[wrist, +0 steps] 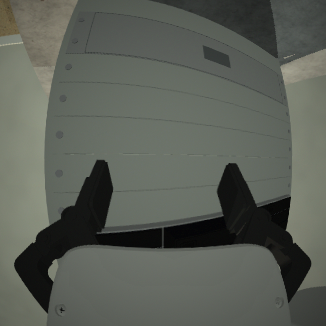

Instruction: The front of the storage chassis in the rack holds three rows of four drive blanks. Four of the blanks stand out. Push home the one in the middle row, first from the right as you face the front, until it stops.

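Places are measured from the arm's base along level axes (x back, y right, z up), in centimetres.
Pixels of known places: gripper, fingertip midpoint: (166, 175).
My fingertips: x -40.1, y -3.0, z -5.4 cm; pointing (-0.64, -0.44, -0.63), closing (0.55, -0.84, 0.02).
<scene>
Behind a point stands the place of what it marks.
The storage chassis (200, 235) {y -9.6, x -42.2, z 2.1 cm} shows as a black strip low in the wrist view, below the grey panels of the rack (52, 150) {y 5.1, x -51.0, z -7.7 cm}. The gripper's body hides most of it. A thin light upright line crosses the strip left of its middle. The drive blanks cannot be told apart, and which of them stand out cannot be seen. My gripper (166, 175) {y -3.0, x -40.1, z -5.4 cm} is open with nothing between its fingers. In the view, its fingertips lie over the grey panels above the chassis. The gap between fingertips and panels is hard to judge.
Several flat grey panels (165, 137) {y -8.5, x -47.6, z -9.5 cm} fill the rack front above the chassis, with round screw heads down both sides. A panel with a small dark rectangle (216, 56) {y -18.1, x -45.2, z -25.0 cm} lies near the top. Pale floor (22, 150) shows beside the rack.
</scene>
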